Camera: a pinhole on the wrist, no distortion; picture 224 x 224 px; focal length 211.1 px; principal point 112.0 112.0 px. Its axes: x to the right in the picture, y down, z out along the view. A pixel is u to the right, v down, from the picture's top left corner.
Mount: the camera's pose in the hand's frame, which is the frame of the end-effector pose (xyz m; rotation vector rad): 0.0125 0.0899 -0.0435 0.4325 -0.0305 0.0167
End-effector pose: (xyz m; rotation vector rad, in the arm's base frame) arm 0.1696 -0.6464 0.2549 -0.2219 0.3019 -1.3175
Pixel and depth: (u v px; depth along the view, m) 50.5 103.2 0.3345
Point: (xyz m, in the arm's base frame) 0.1761 -0.5738 0.5204
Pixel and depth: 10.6 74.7 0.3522
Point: 0.1107 -0.5172 0.5378
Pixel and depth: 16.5 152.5 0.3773
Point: 0.2385 -0.4863 0.5759
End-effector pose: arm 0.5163 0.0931 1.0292 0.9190 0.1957 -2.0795
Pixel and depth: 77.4 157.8 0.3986
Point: 0.3510 -0.0191 1.3266
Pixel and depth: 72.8 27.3 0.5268
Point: 0.1248 0.2113 1.2822
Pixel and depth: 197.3 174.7 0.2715
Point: 0.3802 -0.1152 1.1350
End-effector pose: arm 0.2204 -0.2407 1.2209 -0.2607 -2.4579 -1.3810
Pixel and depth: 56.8 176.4 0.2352
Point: 0.2554 -0.0429 1.1489
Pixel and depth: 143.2 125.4 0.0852
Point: 0.2107 -0.1786 1.2584
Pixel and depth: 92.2 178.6 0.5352
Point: 0.1871 0.2054 0.9666
